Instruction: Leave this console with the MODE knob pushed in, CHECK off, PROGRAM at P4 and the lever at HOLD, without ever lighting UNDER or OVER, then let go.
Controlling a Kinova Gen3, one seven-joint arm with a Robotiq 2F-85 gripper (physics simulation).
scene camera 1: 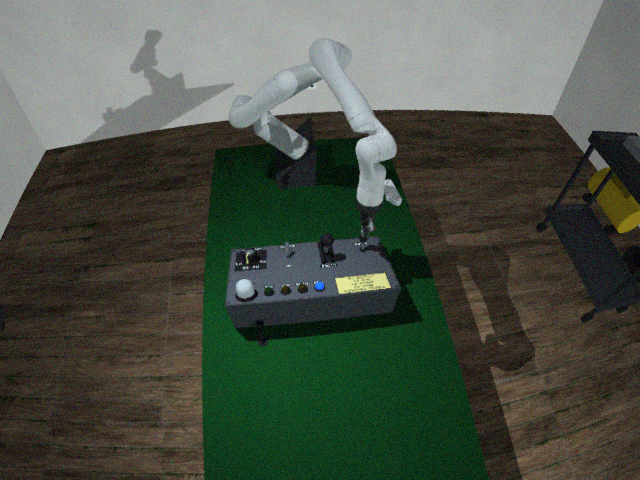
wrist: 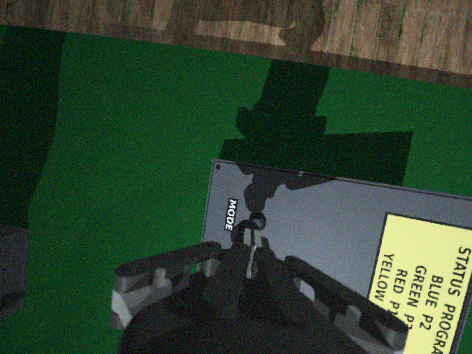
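Note:
The grey console (scene camera 1: 310, 276) (wrist: 325, 215) stands on the green mat. My gripper (scene camera 1: 364, 237) (wrist: 250, 239) is shut and empty, its tips at the MODE knob (wrist: 242, 234), over the console's back right in the scene view. The fingers partly hide the knob; whether it is pushed in, and exact contact, I cannot tell. The PROGRAM knob (scene camera 1: 249, 257) is at the left; its setting is too small to read. The CHECK toggle (scene camera 1: 288, 250) and the black-knobbed lever (scene camera 1: 326, 242) stand up from the top; I cannot tell their positions. A blue lamp (scene camera 1: 319, 285) is lit. Two amber lamps (scene camera 1: 285, 289) (scene camera 1: 302, 288) look dark.
A white dome (scene camera 1: 244, 288) and a dark green lamp (scene camera 1: 268, 290) are near the console's front left. A yellow status note (scene camera 1: 362, 283) (wrist: 425, 280) lies at the front right. A black cart (scene camera 1: 577, 229) with a yellow cylinder (scene camera 1: 613, 199) stands at the far right.

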